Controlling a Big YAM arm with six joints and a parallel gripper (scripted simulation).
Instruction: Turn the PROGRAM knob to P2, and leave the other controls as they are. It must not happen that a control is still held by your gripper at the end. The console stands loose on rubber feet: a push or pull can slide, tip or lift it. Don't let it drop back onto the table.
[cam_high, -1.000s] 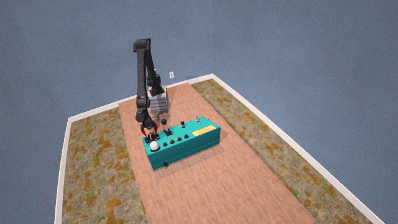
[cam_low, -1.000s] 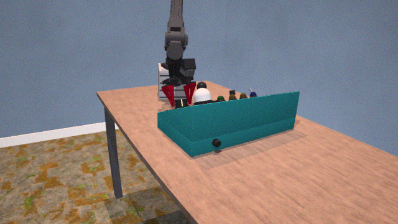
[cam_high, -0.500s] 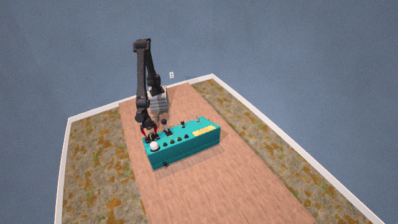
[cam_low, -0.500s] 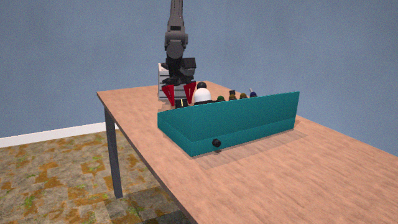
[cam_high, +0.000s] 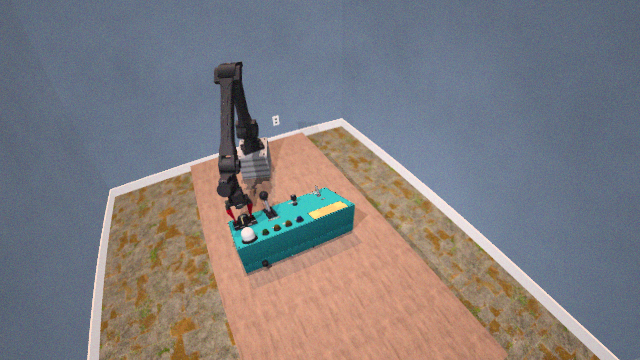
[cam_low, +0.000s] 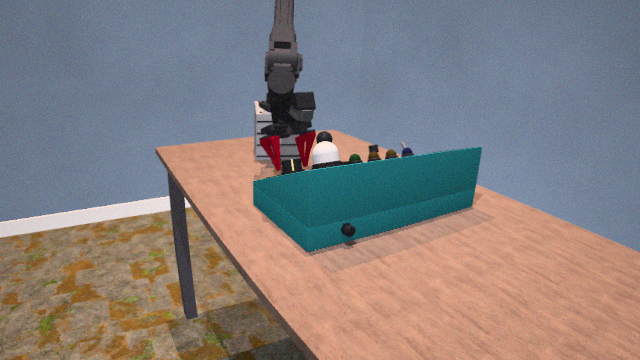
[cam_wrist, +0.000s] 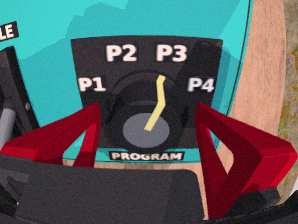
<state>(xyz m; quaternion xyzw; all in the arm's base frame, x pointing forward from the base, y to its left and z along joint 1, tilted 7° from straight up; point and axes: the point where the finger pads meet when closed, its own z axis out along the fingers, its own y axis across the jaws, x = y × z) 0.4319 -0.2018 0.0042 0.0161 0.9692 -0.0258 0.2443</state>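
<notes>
My gripper is now 2 cm past the black-ball lever, 12 cm to the right of it and 1 cm below it. Also, from my hand: teal console: 4 cm ahead, 18 cm to the left, 2 cm below; then mode knob: 1 cm ahead, 24 cm to the left; then toggle: 1 cm ahead, 36 cm to the left.
</notes>
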